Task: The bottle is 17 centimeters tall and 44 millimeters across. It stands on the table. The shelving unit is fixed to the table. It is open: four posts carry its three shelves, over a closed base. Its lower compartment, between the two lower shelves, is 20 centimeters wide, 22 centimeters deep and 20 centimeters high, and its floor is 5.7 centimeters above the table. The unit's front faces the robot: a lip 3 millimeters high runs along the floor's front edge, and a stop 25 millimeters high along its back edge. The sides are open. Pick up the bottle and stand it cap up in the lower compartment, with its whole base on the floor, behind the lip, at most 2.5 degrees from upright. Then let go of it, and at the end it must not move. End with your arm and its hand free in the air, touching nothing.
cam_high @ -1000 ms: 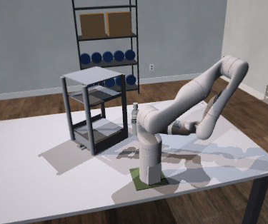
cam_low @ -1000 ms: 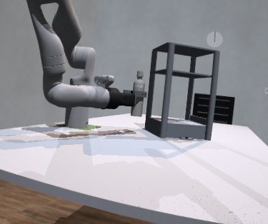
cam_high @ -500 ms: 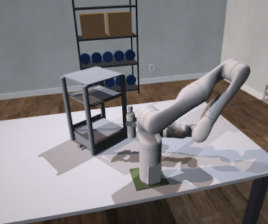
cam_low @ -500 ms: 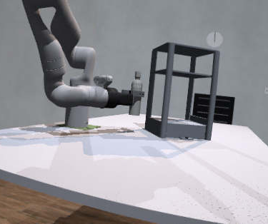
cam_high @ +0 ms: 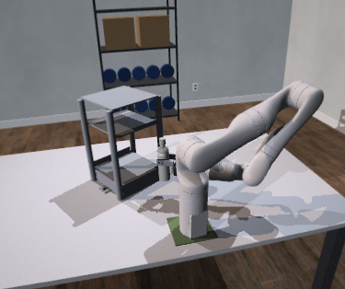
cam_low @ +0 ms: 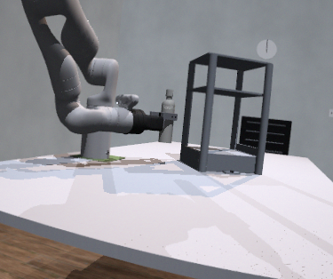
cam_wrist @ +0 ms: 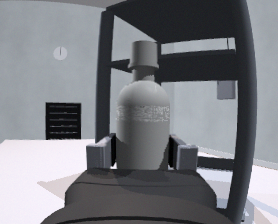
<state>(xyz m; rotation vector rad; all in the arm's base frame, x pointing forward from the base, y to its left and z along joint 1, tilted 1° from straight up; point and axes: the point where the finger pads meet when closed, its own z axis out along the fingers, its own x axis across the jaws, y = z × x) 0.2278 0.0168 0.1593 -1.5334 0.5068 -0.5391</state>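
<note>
Now: hand 180 mm short of the shelving unit, 110 mm to the right of it and 30 mm below it. Round my hand: grey bottle 30 mm above.
</note>
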